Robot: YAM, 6 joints.
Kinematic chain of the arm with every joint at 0, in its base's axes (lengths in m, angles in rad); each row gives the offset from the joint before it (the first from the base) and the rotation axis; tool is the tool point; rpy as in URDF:
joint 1: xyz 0 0 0.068 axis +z
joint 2: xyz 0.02 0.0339 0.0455 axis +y
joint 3: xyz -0.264 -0.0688 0 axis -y
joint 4: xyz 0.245 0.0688 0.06 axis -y
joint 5: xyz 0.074 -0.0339 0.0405 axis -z
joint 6: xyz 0.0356 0 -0.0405 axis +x
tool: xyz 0 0 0 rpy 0 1.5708 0
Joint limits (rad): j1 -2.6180..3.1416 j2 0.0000..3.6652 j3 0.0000..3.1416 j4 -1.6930..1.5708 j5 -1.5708..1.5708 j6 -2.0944..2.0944
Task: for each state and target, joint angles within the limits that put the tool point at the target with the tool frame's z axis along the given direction. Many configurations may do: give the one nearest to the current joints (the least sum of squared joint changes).
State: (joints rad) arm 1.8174 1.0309 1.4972 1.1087 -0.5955 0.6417
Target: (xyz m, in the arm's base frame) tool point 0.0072 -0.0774 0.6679 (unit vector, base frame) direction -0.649 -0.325 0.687
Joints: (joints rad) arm 2.0024 0.9366 2.0003 0.5415 -0.8123 0.6417
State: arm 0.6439 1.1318 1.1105 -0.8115 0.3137 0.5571
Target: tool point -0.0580 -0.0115 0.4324 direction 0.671 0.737 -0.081
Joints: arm 0.4318 0.3273 1.3927 -1.1535 -0.3990 0.5571
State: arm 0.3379 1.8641 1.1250 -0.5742 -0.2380 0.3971
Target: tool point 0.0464 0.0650 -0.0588 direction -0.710 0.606 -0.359
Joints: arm 0.5448 2.6867 0.3502 0.0809 -1.0889 0.3971
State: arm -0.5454 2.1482 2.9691 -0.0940 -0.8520 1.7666
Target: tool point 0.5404 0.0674 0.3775 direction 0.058 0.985 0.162
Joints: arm 0.0600 2.7949 2.9995 0.7409 -1.3696 1.7666
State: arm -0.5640 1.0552 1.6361 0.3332 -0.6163 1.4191
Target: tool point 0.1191 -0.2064 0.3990 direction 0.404 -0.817 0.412
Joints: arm -1.0373 1.0411 0.8504 0.6163 0.0676 1.4191
